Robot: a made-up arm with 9 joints. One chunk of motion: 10 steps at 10 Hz.
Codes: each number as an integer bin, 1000 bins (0 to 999) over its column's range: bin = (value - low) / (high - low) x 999, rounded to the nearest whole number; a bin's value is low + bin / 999 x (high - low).
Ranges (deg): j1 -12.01..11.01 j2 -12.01..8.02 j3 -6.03..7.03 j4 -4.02..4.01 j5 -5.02..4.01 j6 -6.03..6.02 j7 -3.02..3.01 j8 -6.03..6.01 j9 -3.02..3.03
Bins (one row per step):
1: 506 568 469 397 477 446 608 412 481
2: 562 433 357 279 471 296 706 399 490
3: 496 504 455 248 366 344 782 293 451
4: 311 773 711 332 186 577 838 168 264
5: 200 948 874 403 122 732 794 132 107
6: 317 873 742 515 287 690 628 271 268
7: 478 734 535 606 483 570 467 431 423
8: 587 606 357 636 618 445 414 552 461
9: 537 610 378 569 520 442 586 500 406
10: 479 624 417 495 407 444 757 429 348
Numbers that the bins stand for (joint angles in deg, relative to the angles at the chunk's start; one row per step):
1: -0.35 -0.62 0.10 -0.83 -0.71 -0.65 0.65 -1.06 -0.11
2: 0.94 -3.33 -1.36 -1.78 -0.76 -2.46 1.24 -1.22 -0.05
3: -0.58 -1.90 -0.08 -2.03 -1.71 -1.88 1.70 -2.50 -0.29
4: -4.84 3.49 3.26 -1.35 -3.34 0.93 2.04 -4.01 -1.42
5: -7.40 7.00 5.40 -0.78 -3.92 2.80 1.77 -4.44 -2.37
6: -4.71 5.49 3.67 0.12 -2.43 2.29 0.77 -2.76 -1.40
7: -1.00 2.71 0.96 0.85 -0.65 0.85 -0.20 -0.84 -0.46
8: 1.52 0.14 -1.36 1.09 0.57 -0.66 -0.52 0.62 -0.23
9: 0.36 0.22 -1.09 0.55 -0.32 -0.70 0.52 0.00 -0.56
10: -0.97 0.50 -0.58 -0.04 -1.34 -0.67 1.55 -0.86 -0.91

